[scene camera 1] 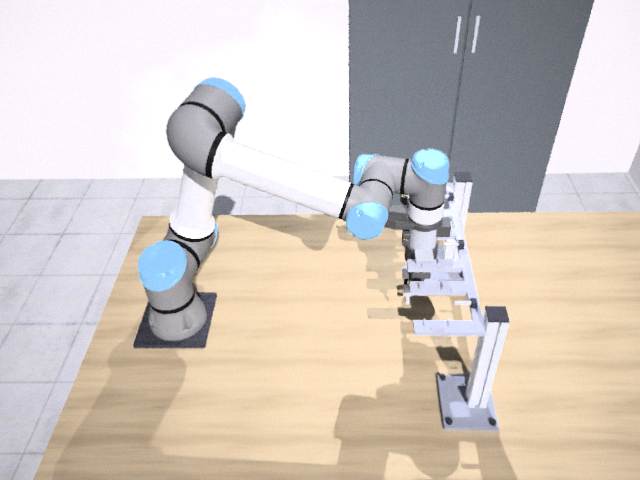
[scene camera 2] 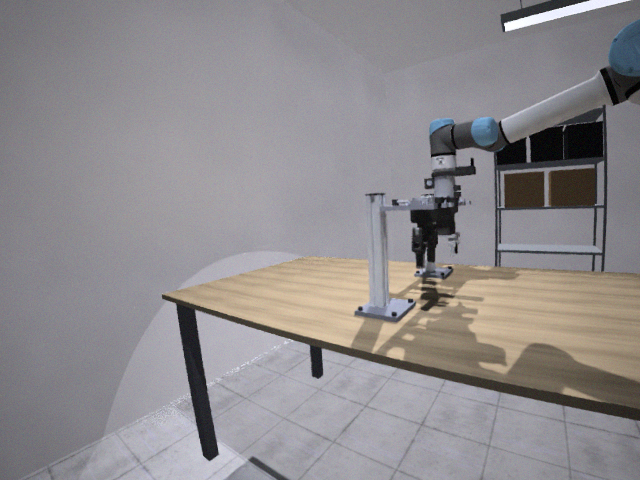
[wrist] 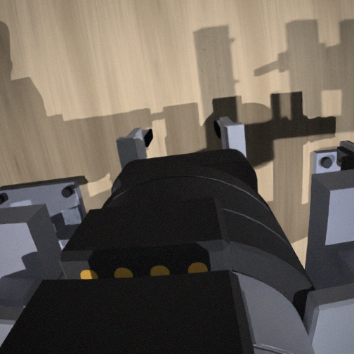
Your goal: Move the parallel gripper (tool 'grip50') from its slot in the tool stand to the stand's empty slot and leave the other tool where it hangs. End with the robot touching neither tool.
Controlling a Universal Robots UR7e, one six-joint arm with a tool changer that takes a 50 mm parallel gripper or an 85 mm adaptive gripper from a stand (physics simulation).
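Where they show: arm's base, link origin: (scene camera 1: 178, 318).
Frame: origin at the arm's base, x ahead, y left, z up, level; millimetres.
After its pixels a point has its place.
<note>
The parallel gripper (scene camera 2: 453, 244) (wrist: 183, 132) is on the arm's end, upright in the tool stand's middle slot. Its body lies between two prongs, shown at the left (wrist: 20, 235) and right (wrist: 340, 210) in the wrist view. Its pale fingers are apart with nothing between them. I cannot tell whether it rests on the prongs. The tool stand (scene camera 1: 485, 361) {y -214, x 759, z 176 mm} (scene camera 2: 377, 248) {y 285, x 727, z 162 mm} has its near slot bare, beside the nearest prong (scene camera 1: 447, 327) {y -208, x 671, z 271 mm}. The adaptive gripper (scene camera 2: 423, 219) hangs in the far slot, mostly hidden behind the arm in scene camera 1.
The stand's near foot plate (scene camera 1: 454, 408) {y -220, x 715, z 0 mm} (scene camera 2: 379, 311) {y 311, x 712, z 1 mm} is bolted on the wooden table (scene camera 1: 289, 382) {y -171, x 325, z -12 mm} (scene camera 2: 289, 289) {y 243, x 1119, z -12 mm}. The near post rises beside the near slot. A grey cabinet (scene camera 1: 403, 77) stands behind the table, and a shelf rack (scene camera 2: 604, 206) is in the background.
</note>
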